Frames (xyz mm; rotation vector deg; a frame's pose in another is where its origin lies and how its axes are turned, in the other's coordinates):
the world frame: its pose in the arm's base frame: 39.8 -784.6 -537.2 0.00 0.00 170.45
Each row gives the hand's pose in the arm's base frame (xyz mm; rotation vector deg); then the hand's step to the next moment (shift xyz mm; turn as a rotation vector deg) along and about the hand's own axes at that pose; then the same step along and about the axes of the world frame.
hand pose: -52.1 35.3 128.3 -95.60 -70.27 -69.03
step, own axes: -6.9 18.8 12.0 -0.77 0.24 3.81
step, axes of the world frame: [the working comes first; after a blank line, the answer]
step, axes of the arm's base frame: 20.4 3.9 -10.6 1.14 3.22 -1.87

-19.5 -7.2 -10.6 -0.59 -3.37 -1.87
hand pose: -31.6 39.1 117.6 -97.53 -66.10 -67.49
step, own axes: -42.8 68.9 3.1 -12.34 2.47 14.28
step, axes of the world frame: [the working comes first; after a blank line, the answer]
step, axes of the arm's base frame: 58.9 -29.4 -47.6 4.16 9.19 -16.14

-62.9 19.2 -47.6 -2.57 -9.75 -16.14
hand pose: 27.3 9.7 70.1 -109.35 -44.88 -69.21
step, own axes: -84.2 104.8 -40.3 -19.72 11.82 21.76
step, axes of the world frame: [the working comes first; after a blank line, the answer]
step, axes of the arm's base frame: 33.1 -99.7 -93.0 12.42 9.52 -27.52

-49.2 92.9 -93.0 -10.67 -11.44 -27.52
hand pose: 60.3 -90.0 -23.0 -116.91 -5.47 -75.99
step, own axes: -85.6 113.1 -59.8 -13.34 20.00 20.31
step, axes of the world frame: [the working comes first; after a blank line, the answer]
step, axes of the arm's base frame: -40.7 -95.2 -113.9 17.69 0.58 -26.03

24.3 100.6 -113.9 -17.34 -3.51 -26.03
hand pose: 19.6 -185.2 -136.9 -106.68 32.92 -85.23
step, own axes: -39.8 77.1 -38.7 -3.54 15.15 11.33
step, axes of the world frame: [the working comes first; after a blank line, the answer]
step, axes of the arm's base frame: -41.9 -33.0 -78.6 11.13 -5.10 -14.85

35.8 39.5 -78.6 -11.82 3.18 -14.85
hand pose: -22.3 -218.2 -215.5 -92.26 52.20 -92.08
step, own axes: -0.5 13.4 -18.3 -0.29 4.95 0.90
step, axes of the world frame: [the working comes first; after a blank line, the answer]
step, axes of the arm's base frame: -18.5 -6.4 -11.5 0.83 -2.37 -4.37

17.2 9.4 -11.5 -1.21 2.20 -4.37
